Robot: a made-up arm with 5 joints.
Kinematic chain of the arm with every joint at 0, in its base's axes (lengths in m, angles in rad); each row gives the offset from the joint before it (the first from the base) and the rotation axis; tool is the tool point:
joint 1: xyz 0 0 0.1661 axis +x
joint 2: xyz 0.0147 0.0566 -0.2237 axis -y
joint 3: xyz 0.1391 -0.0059 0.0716 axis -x
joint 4: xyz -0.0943 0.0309 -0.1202 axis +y
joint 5: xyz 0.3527 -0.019 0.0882 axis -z
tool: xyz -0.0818 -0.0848 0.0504
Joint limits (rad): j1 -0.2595..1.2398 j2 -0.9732..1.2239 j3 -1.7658..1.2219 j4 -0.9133..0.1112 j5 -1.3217..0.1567
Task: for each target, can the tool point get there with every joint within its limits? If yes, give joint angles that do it. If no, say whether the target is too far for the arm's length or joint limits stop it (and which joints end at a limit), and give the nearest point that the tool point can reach.
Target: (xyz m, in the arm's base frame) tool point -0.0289 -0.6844 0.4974
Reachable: no: joint limits stop it (at a limit: joint 2, joint 3, joint 4, joint 5) | nearest point 0.0391 -0.2429 0.2837 | short by 0.495 m
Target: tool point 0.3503 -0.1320 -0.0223
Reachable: yes | joints 0.0749 -0.7112 -0.4357 -0.7719 -1.0498
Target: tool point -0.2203 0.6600 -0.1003
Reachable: no: joint limits stop it (at a limit: joint 1, joint 2, joint 3) | nearest point 0.1086 0.4208 -0.0977 | short by 0.407 m
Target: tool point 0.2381 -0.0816 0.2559
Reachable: yes | joints 0.1290 0.9152 -1.0624 -0.1691 -0.9694
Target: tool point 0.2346 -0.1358 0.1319
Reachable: yes | joints 0.7665 0.6874 -0.8465 -0.3458 -1.0080
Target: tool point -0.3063 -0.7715 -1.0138
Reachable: no: too far | nearest point 0.1567 -0.2680 -0.3118 | short by 0.980 m
